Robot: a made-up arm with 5 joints.
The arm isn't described. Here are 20 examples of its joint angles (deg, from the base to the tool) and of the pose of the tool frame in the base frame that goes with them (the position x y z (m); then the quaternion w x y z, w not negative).
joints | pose
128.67 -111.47 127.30 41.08 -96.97 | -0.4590 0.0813 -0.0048 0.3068 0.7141 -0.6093 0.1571
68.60 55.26 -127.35 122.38 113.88 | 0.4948 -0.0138 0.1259 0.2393 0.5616 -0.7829 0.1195
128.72 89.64 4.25 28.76 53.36 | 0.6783 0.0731 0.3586 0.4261 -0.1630 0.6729 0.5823
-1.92 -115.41 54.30 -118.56 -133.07 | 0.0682 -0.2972 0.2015 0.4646 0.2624 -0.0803 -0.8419
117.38 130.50 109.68 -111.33 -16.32 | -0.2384 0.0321 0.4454 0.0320 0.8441 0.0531 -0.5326
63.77 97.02 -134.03 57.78 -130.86 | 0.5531 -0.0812 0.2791 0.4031 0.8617 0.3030 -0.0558
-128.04 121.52 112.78 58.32 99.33 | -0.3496 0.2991 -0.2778 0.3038 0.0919 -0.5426 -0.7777
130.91 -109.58 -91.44 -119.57 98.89 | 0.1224 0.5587 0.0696 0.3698 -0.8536 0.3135 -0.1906
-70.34 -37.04 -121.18 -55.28 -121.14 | 0.3108 -0.1743 -0.2211 0.5395 -0.4067 0.5649 -0.4738
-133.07 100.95 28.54 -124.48 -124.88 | 0.0198 -0.1212 0.1726 0.0767 -0.7995 0.0204 -0.5954
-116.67 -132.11 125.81 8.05 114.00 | 0.2263 -0.3243 0.1829 0.2449 -0.4213 0.8346 -0.2568
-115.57 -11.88 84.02 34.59 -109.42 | -0.2550 -0.0610 0.5272 0.7169 0.3679 0.1413 0.5751
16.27 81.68 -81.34 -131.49 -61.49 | -0.0224 0.2261 0.0821 0.8970 -0.3607 -0.2269 -0.1178
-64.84 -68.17 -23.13 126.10 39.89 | 0.4958 -0.2859 0.1563 0.1615 -0.0468 -0.6783 0.7153
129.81 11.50 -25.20 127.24 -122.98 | -0.0285 0.3094 0.3223 0.2373 -0.1851 -0.8922 -0.3368
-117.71 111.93 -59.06 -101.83 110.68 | -0.0921 -0.1911 0.5617 0.9249 -0.2326 0.1350 0.2686
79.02 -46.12 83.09 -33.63 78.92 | 0.3804 -0.2405 0.3912 0.7338 -0.0685 -0.0927 0.6696
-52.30 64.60 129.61 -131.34 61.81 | 0.1363 0.2233 0.0031 0.0685 -0.8316 0.4597 -0.3040
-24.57 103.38 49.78 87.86 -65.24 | -0.0829 -0.6678 0.0520 0.3577 0.3424 -0.1262 0.8596
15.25 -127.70 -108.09 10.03 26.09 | 0.4635 -0.1290 -0.6148 0.2819 -0.2145 -0.8304 -0.4300
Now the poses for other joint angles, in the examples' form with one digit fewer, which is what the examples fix.
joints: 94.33 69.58 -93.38 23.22 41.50
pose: 0.280 0.321 0.843 0.645 -0.293 0.662 -0.245
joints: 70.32 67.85 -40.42 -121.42 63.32
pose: -0.239 0.354 0.188 0.585 0.540 -0.224 -0.562
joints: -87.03 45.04 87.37 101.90 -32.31
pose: -0.321 -0.181 0.677 0.840 0.142 0.455 0.260
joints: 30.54 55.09 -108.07 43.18 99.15
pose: 0.521 -0.060 0.625 0.034 0.269 -0.697 0.664
